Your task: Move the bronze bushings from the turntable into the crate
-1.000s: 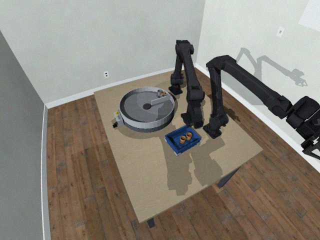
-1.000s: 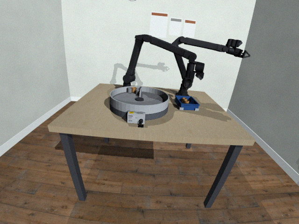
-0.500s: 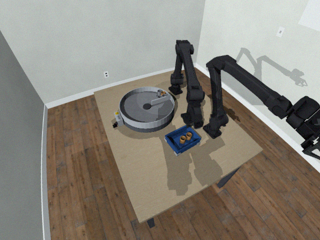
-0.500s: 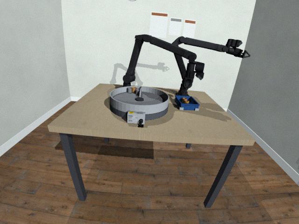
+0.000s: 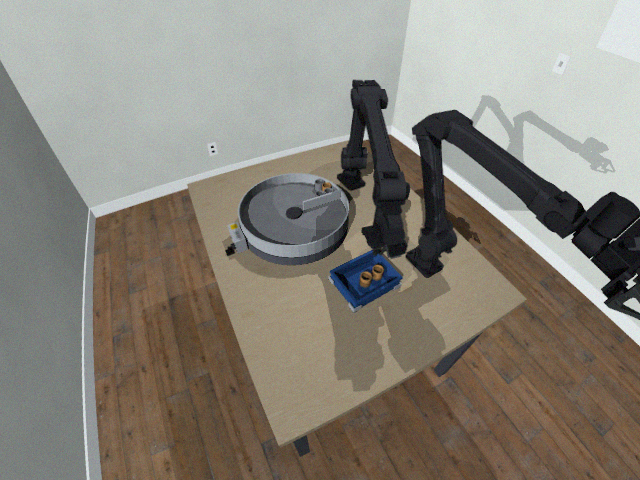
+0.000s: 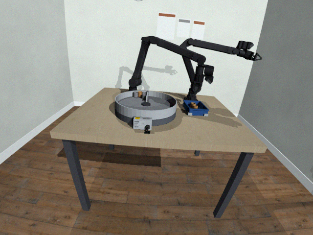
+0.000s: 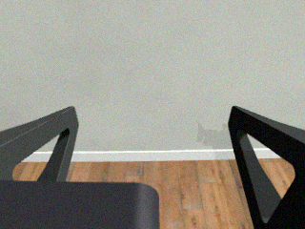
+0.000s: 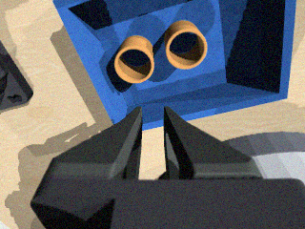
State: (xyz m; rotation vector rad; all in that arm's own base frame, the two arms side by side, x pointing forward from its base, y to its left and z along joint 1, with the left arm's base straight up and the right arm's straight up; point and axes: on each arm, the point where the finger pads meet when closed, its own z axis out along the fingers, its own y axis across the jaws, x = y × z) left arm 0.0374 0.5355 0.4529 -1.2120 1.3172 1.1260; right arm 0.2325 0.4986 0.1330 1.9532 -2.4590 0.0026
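Right now the blue crate is 30 mm ahead of my right hand, 10 mm to the left of it and 110 mm below it.
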